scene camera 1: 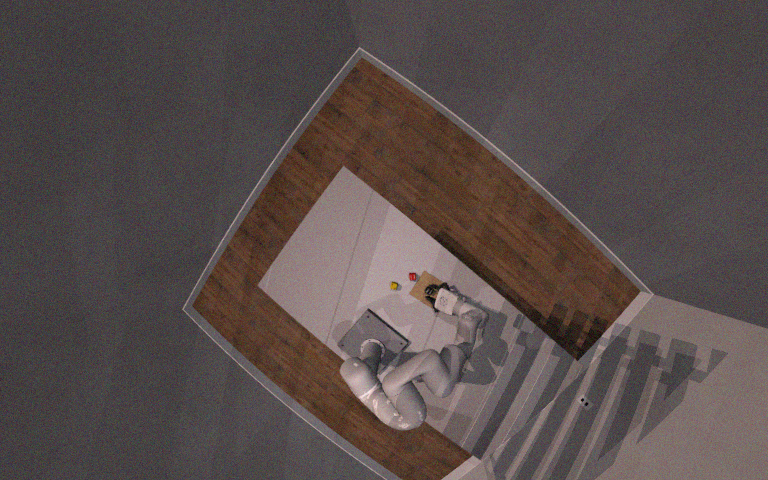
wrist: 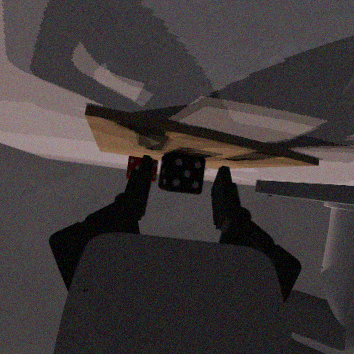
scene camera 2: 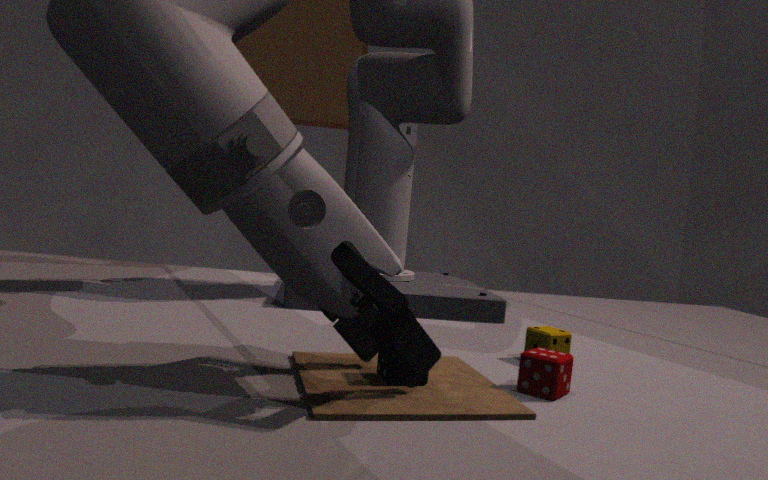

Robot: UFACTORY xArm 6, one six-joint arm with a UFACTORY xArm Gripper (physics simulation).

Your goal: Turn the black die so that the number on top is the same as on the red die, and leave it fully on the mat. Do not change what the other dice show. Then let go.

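Seen in the pictures: gripper, fingertip midpoint: [scene camera 1: 428, 291] [wrist: 183, 172] [scene camera 2: 401, 358]; arm's base at its link origin: [scene camera 1: 372, 349].
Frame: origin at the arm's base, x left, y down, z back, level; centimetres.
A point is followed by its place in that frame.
The black die [scene camera 2: 403, 375] [wrist: 182, 173] {x 1.9, y 1.0, z -42.9 cm} appears to rest on the mat [scene camera 1: 420, 284] {x 7.9, y 2.5, z -41.2 cm} [scene camera 2: 475, 403] {x 7.9, y 2.5, z -46.2 cm} [wrist: 107, 140] {x 3.5, y 2.5, z -48.3 cm}. It stands between my spread fingers, with a gap on each side in the wrist view. Its face towards the wrist camera shows several pips, one in the centre; its top number cannot be read. My gripper [scene camera 1: 431, 291] {x 3.1, y 1.1, z -42.0 cm} [scene camera 2: 417, 365] {x 3.1, y 1.1, z -42.0 cm} [wrist: 183, 172] {x 3.1, y 1.1, z -42.0 cm} is open, low over the mat and tilted. The red die [scene camera 1: 412, 276] {x 14.0, y 0.0, z -41.5 cm} [scene camera 2: 544, 374] {x 13.2, y 1.1, z -42.8 cm} stands beside the mat, with several white pips on top. In the wrist view, the red die [wrist: 134, 167] {x 12.9, y 1.4, z -42.7 cm} is partly behind a finger.
A yellow die [scene camera 1: 394, 285] {x 16.8, y -0.1, z -32.2 cm} [scene camera 2: 547, 339] {x 16.0, y 0.5, z -33.4 cm} stands off the mat, behind the red die in the second scene view. The arm's grey base plate [scene camera 1: 362, 331] {x 10.6, y 0.0, z -3.1 cm} [scene camera 2: 464, 308] {x 11.7, y 1.4, z -13.7 cm} [wrist: 300, 191] {x 6.0, y 1.3, z -14.3 cm} lies farther back on the pale table [scene camera 1: 322, 226] {x 63.0, y 2.9, z -26.2 cm}.
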